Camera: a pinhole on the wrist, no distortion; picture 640 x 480 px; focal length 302.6 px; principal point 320.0 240.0 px. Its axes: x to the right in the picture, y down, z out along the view. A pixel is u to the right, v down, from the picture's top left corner.
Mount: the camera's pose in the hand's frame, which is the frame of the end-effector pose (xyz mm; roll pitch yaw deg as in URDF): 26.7 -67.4 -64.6 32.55 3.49 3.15
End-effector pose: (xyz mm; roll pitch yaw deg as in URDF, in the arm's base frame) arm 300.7 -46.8 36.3 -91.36 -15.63 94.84
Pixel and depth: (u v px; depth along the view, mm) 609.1 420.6 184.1
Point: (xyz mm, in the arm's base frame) 145.0 131.9 152.3
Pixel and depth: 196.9 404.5 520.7
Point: -224.2 -261.1 98.7
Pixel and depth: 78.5 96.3 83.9
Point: 314.5 -117.7 171.7
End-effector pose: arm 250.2 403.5 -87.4 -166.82 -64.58 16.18
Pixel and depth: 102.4 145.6 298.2
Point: 151.5 731.7 -264.8
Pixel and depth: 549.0 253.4 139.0
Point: 286.2 558.2 33.7
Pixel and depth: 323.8 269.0 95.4
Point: 229.0 514.3 -53.1
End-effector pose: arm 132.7 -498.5 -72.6 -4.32 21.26 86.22
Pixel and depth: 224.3 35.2 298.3
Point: 526.9 -521.0 48.1
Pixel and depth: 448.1 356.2 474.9
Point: 283.1 -106.1 233.9
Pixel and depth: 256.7 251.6 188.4
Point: 291.3 -465.8 31.1
